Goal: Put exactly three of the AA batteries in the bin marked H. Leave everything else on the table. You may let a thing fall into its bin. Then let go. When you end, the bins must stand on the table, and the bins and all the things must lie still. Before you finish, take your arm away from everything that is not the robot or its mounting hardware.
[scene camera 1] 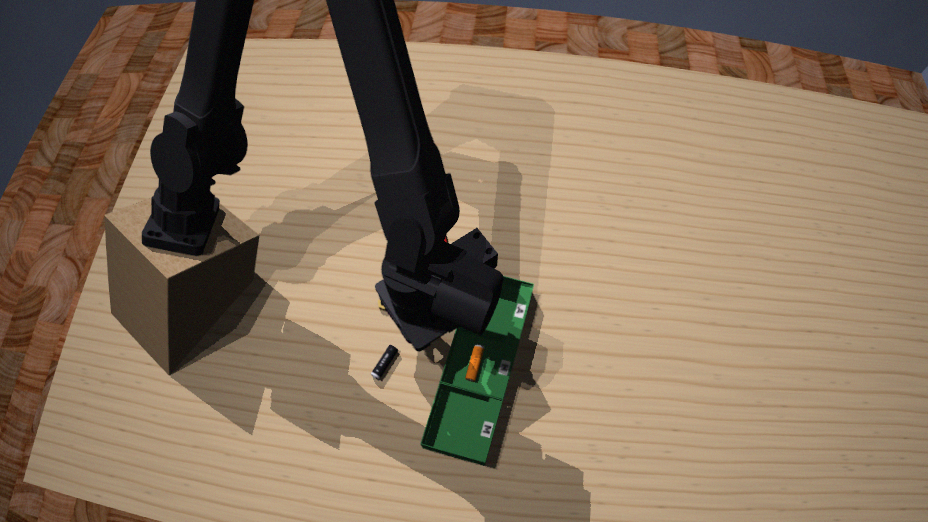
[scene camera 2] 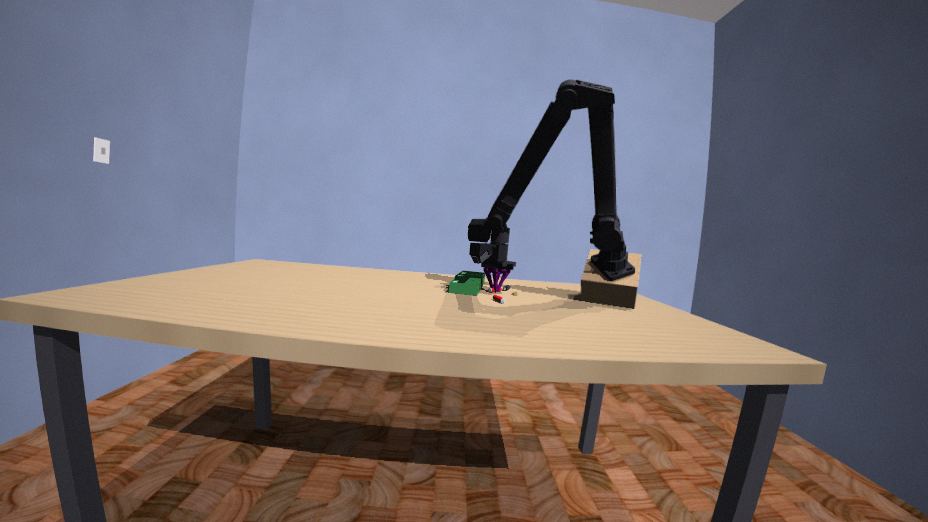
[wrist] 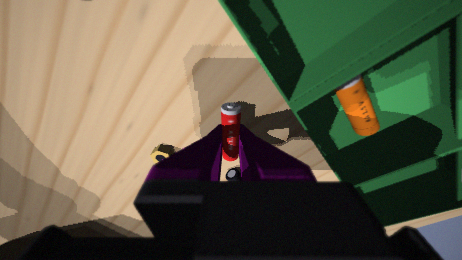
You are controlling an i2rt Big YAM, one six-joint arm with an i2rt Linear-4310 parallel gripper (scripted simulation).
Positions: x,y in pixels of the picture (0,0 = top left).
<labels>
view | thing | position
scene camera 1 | my gripper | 423,329
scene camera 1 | green bin row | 454,427
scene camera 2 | green bin row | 470,283
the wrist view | my gripper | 230,130
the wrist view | orange AA battery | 353,96
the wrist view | green bin row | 401,171
</labels>
